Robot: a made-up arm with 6 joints. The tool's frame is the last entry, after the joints. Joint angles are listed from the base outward. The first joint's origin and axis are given. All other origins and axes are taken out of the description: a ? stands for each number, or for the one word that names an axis. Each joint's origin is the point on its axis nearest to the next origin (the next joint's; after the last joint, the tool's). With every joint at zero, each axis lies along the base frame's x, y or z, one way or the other. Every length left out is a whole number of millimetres.
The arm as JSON. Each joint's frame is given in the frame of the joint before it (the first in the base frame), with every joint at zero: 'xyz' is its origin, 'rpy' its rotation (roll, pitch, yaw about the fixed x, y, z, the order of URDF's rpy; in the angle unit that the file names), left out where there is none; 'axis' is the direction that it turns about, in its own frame. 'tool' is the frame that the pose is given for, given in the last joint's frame.
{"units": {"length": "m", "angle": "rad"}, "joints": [
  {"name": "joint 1", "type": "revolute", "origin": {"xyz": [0.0, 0.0, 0.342]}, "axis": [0.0, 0.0, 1.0]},
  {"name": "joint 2", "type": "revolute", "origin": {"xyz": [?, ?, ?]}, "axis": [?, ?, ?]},
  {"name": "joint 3", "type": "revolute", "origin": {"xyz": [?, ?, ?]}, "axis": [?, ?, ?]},
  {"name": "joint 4", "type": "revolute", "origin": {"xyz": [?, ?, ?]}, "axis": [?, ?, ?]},
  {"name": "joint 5", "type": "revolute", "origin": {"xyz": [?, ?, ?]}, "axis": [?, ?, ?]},
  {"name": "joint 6", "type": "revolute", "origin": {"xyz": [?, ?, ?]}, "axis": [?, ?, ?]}
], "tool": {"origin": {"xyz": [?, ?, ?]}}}
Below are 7 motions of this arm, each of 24 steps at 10 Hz.
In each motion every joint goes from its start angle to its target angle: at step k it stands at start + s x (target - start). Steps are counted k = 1, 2, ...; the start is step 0. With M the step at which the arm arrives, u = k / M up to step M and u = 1 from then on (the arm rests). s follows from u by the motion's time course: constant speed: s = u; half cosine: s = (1 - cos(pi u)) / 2; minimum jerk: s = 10 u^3 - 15 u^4 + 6 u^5.
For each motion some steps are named. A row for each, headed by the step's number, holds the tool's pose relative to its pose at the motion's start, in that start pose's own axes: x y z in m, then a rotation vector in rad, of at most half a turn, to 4 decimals.
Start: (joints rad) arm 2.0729 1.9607 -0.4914 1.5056 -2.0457 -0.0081
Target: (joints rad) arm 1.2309 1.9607 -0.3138 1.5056 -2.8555 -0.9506
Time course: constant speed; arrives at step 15
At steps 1, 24:
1: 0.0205 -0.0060 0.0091 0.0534 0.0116 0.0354
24: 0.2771 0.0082 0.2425 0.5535 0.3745 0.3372

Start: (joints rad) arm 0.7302 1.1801 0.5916 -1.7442 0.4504 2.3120
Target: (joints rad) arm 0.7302 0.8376 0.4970 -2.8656 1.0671 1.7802
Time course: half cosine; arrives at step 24
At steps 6, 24:
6: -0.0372 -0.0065 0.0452 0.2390 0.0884 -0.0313
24: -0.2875 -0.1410 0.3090 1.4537 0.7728 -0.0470

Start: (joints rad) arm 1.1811 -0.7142 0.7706 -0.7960 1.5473 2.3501
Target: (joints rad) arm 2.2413 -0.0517 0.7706 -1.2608 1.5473 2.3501
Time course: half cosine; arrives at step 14
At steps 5, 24:
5: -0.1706 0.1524 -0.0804 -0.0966 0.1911 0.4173
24: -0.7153 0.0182 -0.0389 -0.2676 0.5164 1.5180

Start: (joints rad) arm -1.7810 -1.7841 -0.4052 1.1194 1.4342 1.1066
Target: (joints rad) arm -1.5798 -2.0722 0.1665 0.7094 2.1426 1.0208
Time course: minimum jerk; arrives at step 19
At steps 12, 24:
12: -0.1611 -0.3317 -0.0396 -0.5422 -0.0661 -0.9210
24: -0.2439 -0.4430 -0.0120 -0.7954 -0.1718 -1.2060

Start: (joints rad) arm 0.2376 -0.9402 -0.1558 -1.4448 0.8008 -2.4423
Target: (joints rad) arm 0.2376 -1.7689 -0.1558 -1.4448 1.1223 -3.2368
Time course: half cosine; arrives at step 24
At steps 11, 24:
11: -0.1236 0.0195 -0.1730 0.6166 0.2781 -0.1085
24: -0.3143 0.1357 -0.3362 1.4451 0.5695 -0.3560

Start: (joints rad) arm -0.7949 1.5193 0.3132 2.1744 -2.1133 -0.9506
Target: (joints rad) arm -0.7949 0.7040 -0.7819 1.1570 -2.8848 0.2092
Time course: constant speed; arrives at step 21
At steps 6, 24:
6: 0.1196 -0.0677 -0.0659 -0.5634 0.2650 0.0030
24: 0.3180 -0.1791 -0.4360 -2.0939 0.8942 0.1313

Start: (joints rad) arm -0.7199 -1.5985 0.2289 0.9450 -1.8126 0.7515
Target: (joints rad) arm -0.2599 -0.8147 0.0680 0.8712 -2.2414 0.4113
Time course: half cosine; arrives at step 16
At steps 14, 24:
14: 0.4985 0.0983 0.7297 -0.6256 0.6268 0.5789
24: 0.5107 0.1198 0.7542 -0.6574 0.6521 0.5831

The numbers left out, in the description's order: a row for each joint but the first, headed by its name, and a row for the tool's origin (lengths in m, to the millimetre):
joint 2: xyz 0.0 0.0 0.0, axis 0.0 1.0 0.0
joint 3: xyz 0.0 0.0 0.683, axis 0.0 -1.0 0.0
joint 4: xyz 0.468 0.0 0.0, axis -1.0 0.0 0.0
joint 5: xyz 0.0 -0.203 0.0, axis 0.0 -1.0 0.0
joint 6: xyz 0.0 0.0 0.0, axis -1.0 0.0 0.0
tool: xyz 0.0 0.0 0.0

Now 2 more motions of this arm.
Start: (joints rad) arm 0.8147 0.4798 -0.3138 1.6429 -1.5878 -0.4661
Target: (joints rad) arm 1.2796 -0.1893 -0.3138 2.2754 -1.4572 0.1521
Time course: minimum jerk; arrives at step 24
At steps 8, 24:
8: -0.0928 -0.0804 -0.1030 0.0207 -0.1507 -0.1495
24: -0.2602 -0.1821 -0.6098 0.1737 -0.3844 -0.7771

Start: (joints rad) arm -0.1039 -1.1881 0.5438 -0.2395 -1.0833 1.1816
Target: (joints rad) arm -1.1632 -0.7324 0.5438 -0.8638 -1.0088 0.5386
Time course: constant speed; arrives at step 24
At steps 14, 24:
14: 0.3398 0.1426 0.1671 0.3232 0.3322 0.0182
24: 0.5274 0.2046 0.0894 0.6298 0.5538 -0.1700

